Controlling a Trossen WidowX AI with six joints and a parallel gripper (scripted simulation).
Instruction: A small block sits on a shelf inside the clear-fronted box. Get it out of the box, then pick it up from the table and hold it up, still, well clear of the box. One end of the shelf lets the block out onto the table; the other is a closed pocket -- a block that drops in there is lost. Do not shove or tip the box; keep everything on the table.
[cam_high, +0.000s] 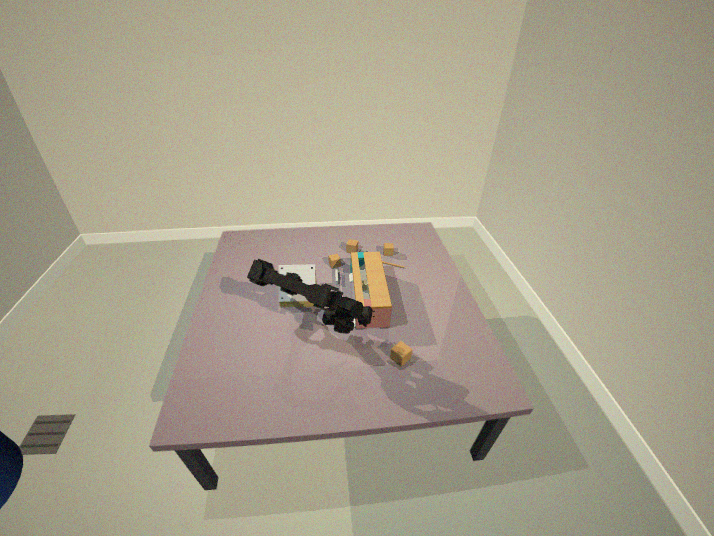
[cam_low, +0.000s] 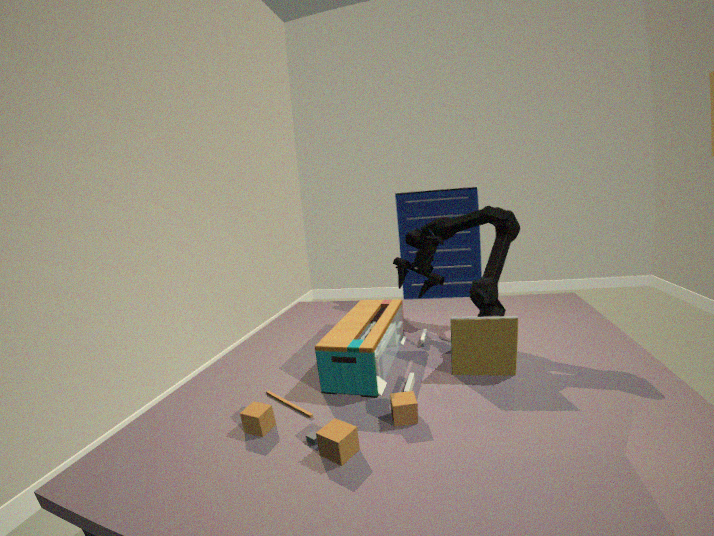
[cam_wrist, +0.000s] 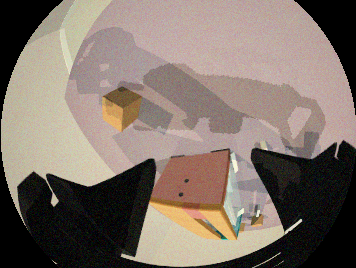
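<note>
The tan block is 60 mm ahead of my gripper tip, 280 mm to the left of it and 40 mm below it. Also, from my gripper tip: cube: 170 mm ahead, 70 mm to the right, 90 mm below; thin stick: 230 mm ahead, 540 mm to the left, 120 mm below; box: 50 mm ahead, 280 mm to the left, 60 mm below.
</note>
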